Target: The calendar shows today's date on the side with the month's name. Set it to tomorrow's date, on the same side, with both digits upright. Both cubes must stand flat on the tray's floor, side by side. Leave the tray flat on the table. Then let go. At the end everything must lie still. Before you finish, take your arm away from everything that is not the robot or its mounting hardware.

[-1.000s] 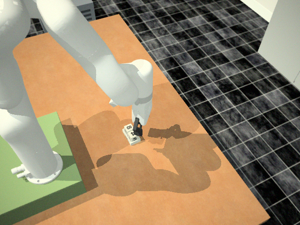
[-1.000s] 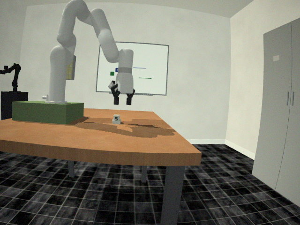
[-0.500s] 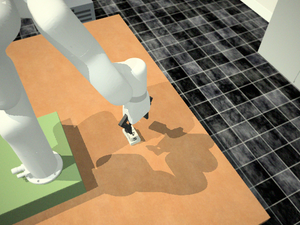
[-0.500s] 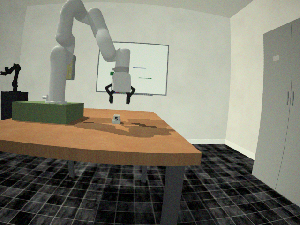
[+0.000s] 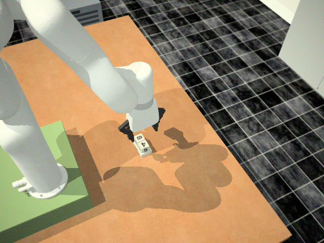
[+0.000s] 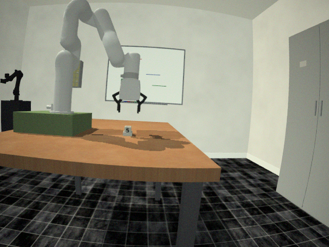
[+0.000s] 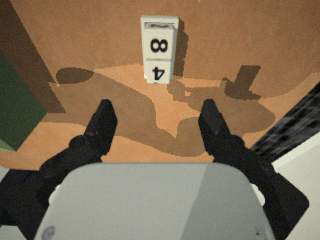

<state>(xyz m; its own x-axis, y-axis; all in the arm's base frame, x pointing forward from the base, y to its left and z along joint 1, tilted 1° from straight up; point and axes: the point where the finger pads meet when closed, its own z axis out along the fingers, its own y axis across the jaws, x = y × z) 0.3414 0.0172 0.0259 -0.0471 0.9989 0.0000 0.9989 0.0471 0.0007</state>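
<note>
My hand is 9 cm above the calendar cube. The rest, counted from my hand: calendar tray 2 cm to the left, 11 cm below.
</note>
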